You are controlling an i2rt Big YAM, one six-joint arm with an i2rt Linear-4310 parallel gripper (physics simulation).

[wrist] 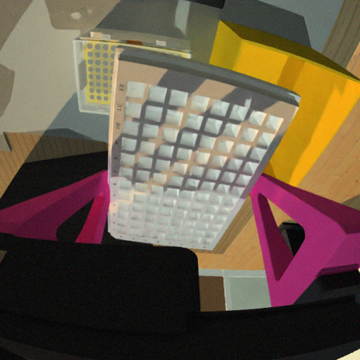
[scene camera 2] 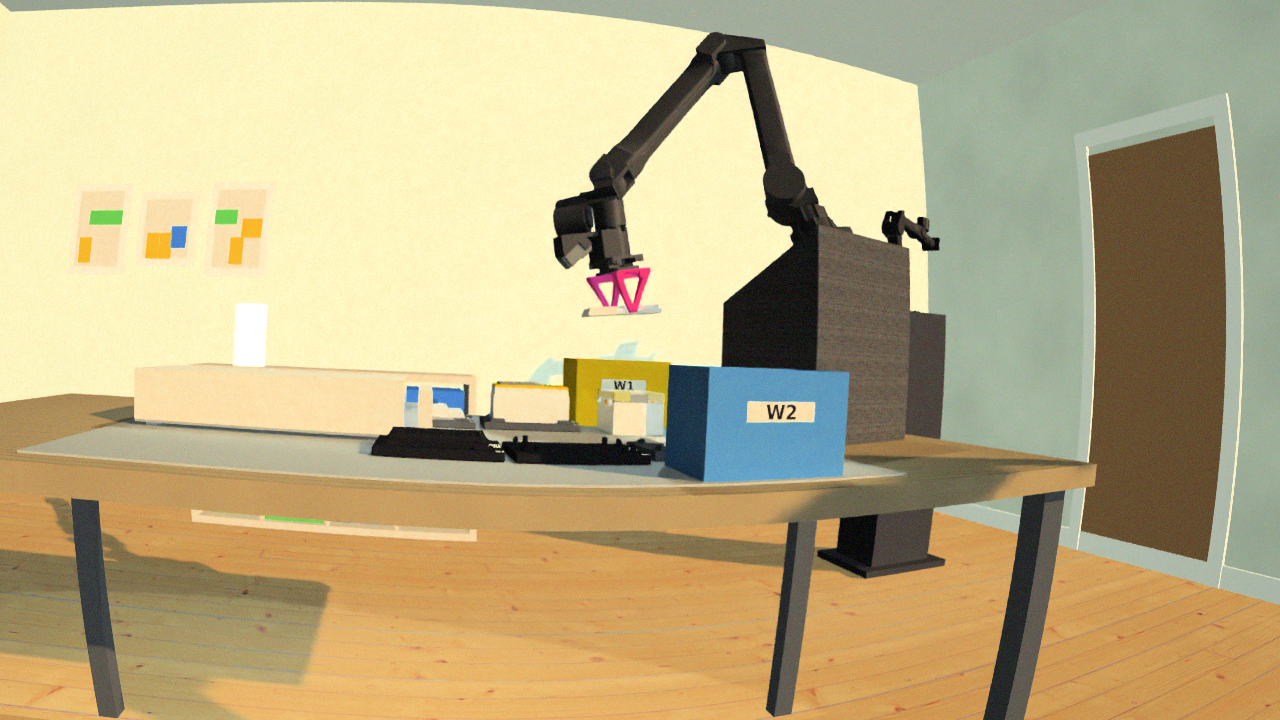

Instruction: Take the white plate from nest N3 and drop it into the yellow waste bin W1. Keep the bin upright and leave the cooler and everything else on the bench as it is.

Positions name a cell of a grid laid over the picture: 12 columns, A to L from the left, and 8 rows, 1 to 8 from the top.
Labels:
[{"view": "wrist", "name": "my gripper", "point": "G4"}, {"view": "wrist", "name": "white plate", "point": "G4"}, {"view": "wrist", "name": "yellow waste bin W1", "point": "K2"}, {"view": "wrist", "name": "tip box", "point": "D2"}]

